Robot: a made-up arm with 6 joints.
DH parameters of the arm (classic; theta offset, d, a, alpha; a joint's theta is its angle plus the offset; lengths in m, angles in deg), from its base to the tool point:
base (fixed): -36.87 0 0.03 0
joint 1: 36.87 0.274 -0.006 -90
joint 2: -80.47 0 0.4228 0
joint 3: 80.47 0.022 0.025 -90
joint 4: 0 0.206 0 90
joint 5: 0 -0.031 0.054 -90
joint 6: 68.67 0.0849 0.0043 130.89
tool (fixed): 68.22 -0.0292 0 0
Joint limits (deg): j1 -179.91..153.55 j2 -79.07..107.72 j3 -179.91..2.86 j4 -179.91..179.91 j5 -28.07..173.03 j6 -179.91..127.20
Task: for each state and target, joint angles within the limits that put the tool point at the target. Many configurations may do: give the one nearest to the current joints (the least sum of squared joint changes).
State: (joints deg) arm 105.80 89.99 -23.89 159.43 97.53 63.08
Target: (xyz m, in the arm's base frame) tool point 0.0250 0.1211 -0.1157
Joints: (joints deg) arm 74.44 107.72 -39.13 179.91 60.68 80.51
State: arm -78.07 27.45 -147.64 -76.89 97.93 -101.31
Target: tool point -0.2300 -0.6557 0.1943
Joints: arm -104.40 77.24 -137.23 -74.33 87.29 -103.57
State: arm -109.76 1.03 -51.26 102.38 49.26 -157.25
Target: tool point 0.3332 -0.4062 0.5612
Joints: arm -60.93 16.48 -86.57 110.19 60.82 -158.54
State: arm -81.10 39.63 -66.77 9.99 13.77 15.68
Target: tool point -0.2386 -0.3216 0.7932
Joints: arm -127.94 5.96 -107.15 7.11 0.15 12.32
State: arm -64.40 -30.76 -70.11 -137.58 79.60 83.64
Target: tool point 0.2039 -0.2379 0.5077
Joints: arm -46.85 -2.59 -32.40 -137.36 63.35 86.29
